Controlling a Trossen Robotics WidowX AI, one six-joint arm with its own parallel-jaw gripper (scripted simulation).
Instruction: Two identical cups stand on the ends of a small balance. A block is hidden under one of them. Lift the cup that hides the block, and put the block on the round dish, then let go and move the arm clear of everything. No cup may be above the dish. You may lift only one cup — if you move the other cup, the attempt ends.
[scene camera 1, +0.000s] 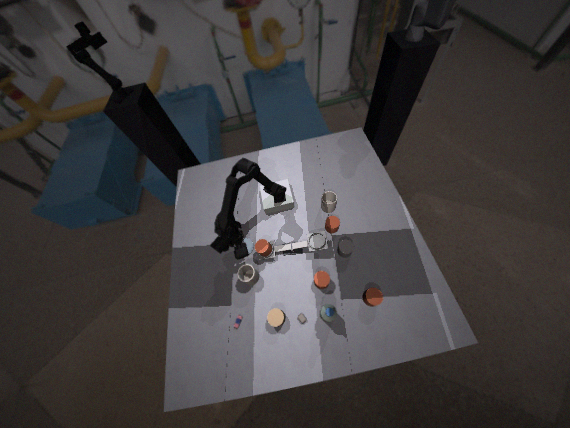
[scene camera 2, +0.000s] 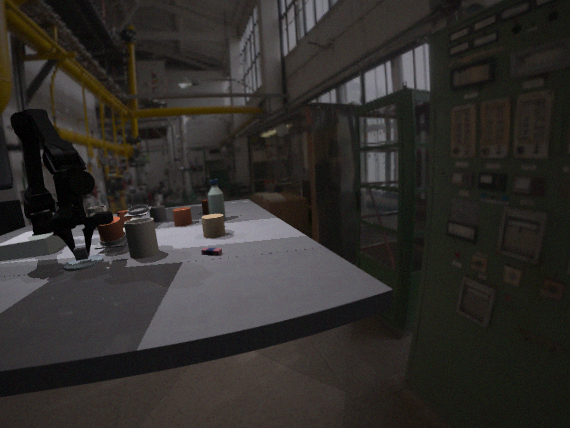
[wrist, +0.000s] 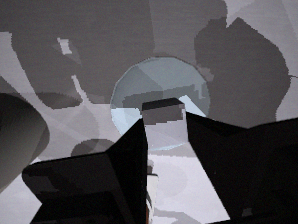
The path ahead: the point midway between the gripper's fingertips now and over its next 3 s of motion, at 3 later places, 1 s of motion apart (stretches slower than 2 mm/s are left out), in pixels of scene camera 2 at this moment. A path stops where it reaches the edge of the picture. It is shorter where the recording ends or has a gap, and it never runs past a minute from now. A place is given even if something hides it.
My gripper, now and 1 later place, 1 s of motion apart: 82, 253; 75, 230
